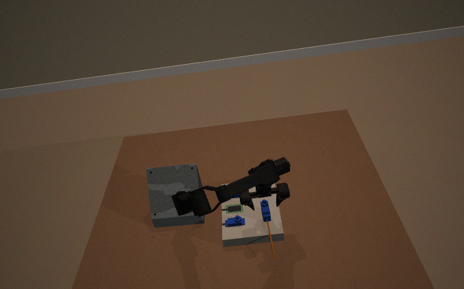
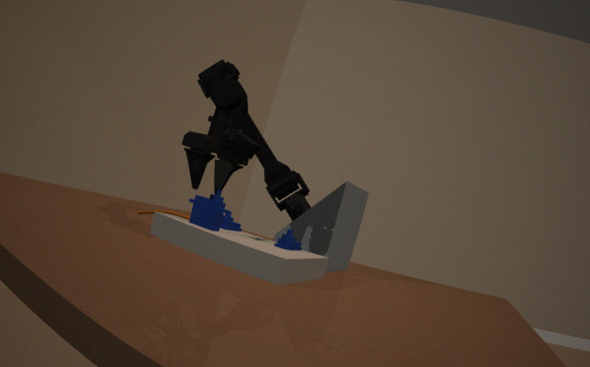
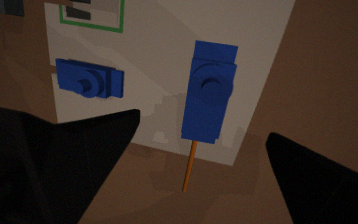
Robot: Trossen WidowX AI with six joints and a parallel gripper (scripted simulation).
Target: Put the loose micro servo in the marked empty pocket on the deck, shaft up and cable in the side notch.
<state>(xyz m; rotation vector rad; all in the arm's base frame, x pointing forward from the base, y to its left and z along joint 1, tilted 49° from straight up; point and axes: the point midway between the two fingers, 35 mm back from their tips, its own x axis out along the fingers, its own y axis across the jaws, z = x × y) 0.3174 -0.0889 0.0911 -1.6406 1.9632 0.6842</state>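
Now: gripper tip 90 mm above the pale deck, 70 mm to the right of it and 10 mm past it.
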